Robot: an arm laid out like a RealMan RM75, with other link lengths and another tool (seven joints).
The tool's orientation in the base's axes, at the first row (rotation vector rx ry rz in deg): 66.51, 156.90, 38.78
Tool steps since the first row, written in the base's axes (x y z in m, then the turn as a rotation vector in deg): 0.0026, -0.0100, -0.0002, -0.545, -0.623, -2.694; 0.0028, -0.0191, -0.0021, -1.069, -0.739, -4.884; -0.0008, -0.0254, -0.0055, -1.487, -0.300, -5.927; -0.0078, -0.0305, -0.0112, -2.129, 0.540, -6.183; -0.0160, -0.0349, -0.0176, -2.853, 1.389, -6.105
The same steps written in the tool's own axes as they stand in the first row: -0.0089, -0.0045, -0.0028, -0.286, -1.907, 2.056; -0.0156, -0.0108, -0.0043, -0.187, -3.271, 3.848; -0.0177, -0.0185, -0.0045, 0.326, -3.730, 4.839; -0.0169, -0.0287, -0.0030, 1.348, -3.750, 5.213; -0.0147, -0.0396, -0.0009, 2.462, -3.676, 5.270
